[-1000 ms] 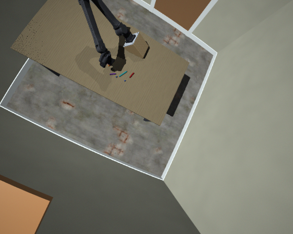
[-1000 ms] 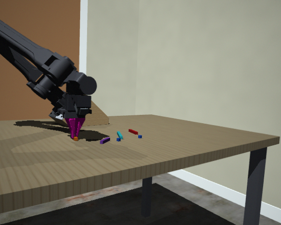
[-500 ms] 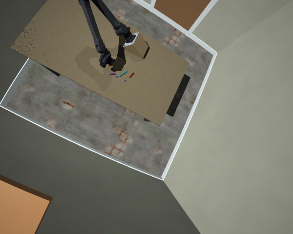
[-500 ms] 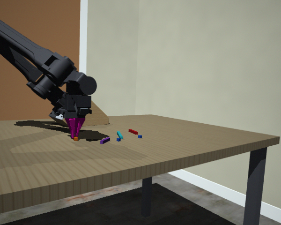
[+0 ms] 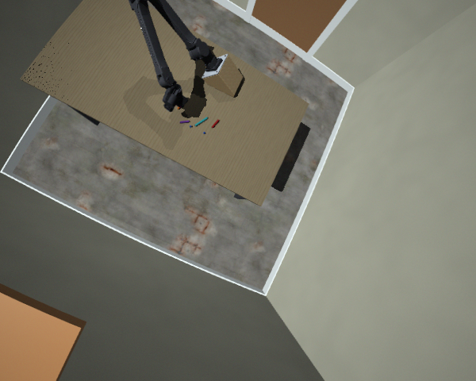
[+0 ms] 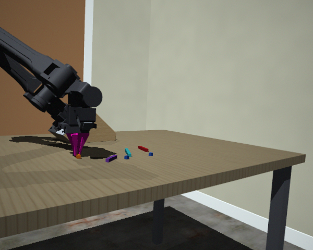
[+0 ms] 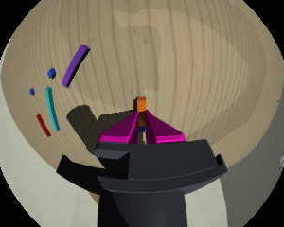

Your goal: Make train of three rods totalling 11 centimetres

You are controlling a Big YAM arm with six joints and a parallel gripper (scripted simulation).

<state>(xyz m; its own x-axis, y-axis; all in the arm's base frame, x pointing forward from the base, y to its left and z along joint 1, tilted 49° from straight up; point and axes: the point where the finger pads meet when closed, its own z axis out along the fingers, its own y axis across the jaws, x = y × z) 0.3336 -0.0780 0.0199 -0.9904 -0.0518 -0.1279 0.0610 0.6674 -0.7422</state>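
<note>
The orange rod lies 10 mm below my hand. The rest, counted from my hand: turquoise rod 170 mm to the left, 20 mm ahead, 10 mm below; purple rod 80 mm to the left, 80 mm ahead, 10 mm below; red rod 260 mm to the left, 20 mm behind, 10 mm below.
</note>
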